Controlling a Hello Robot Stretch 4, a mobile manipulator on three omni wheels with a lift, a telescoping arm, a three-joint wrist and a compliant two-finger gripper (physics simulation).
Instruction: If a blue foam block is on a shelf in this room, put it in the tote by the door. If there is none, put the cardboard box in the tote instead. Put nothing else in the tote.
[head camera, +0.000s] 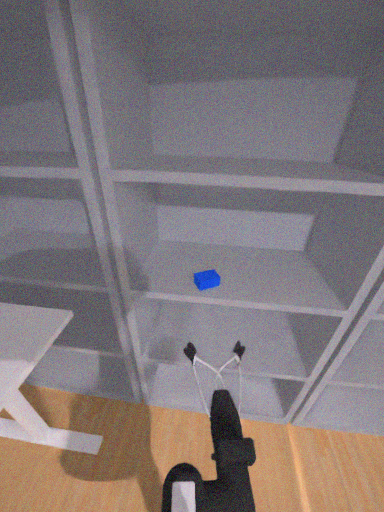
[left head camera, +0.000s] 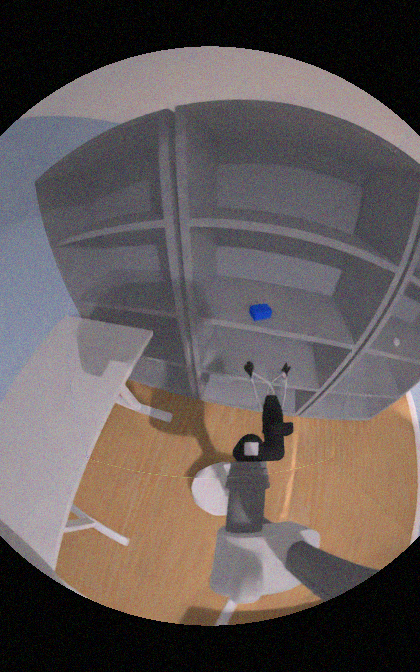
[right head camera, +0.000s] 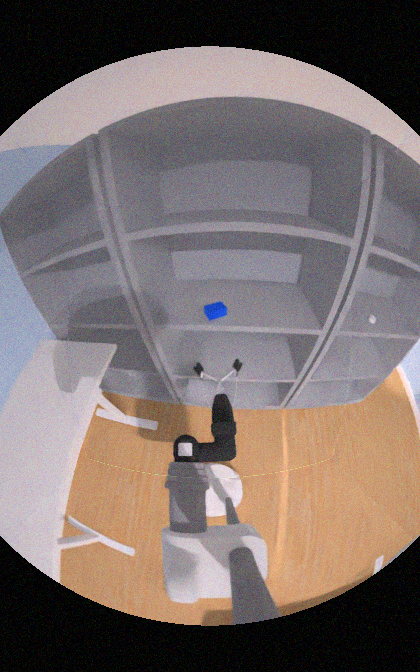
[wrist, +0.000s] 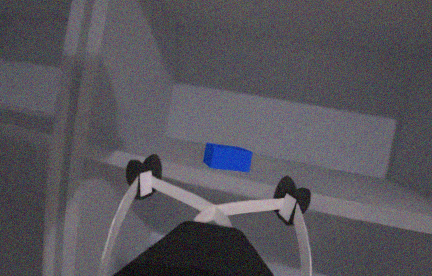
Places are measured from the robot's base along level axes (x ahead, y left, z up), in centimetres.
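Pixels of known places: gripper, fingertip midpoint: (head camera: 213, 342) (wrist: 218, 180).
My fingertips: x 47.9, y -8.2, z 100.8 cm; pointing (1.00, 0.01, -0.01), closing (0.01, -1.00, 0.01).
Observation:
Behind a point stands the place of what it marks.
A blue foam block (head camera: 207, 280) @(x 77.1, y -9.2, z 100.5 cm) (left head camera: 260, 312) (right head camera: 215, 310) (wrist: 228, 158) @(x 77.1, y -9.5, z 98.7 cm) lies near the front edge of a middle shelf (head camera: 260, 270) @(x 90.2, y -35.7, z 96.3 cm) (right head camera: 265, 300) of a grey shelf unit, left of that bay's middle. My gripper (head camera: 214, 350) @(x 47.9, y -8.2, z 100.8 cm) (left head camera: 267, 369) (right head camera: 218, 368) (wrist: 218, 180) @(x 47.9, y -8.2, z 100.8 cm) is open, its two dark fingertips wide apart with nothing between them. It is in front of the shelf unit, short of the block and apart from it. In the wrist view the block shows beyond the fingertips, between them and slightly to the left. The tote and the cardboard box do not show in these views.
A white table (head camera: 30, 330) @(x 59.2, y 53.3, z 92.2 cm) (left head camera: 55, 425) (right head camera: 45, 440) with angled legs stands to the left, close to the shelf unit. Upright dividers (head camera: 107, 220) @(x 81.1, y 27.6, z 124.1 cm) (right head camera: 350, 280) flank the block's bay. A small white round thing (left head camera: 396, 342) (right head camera: 372, 319) is on a shelf in the bay to the right.

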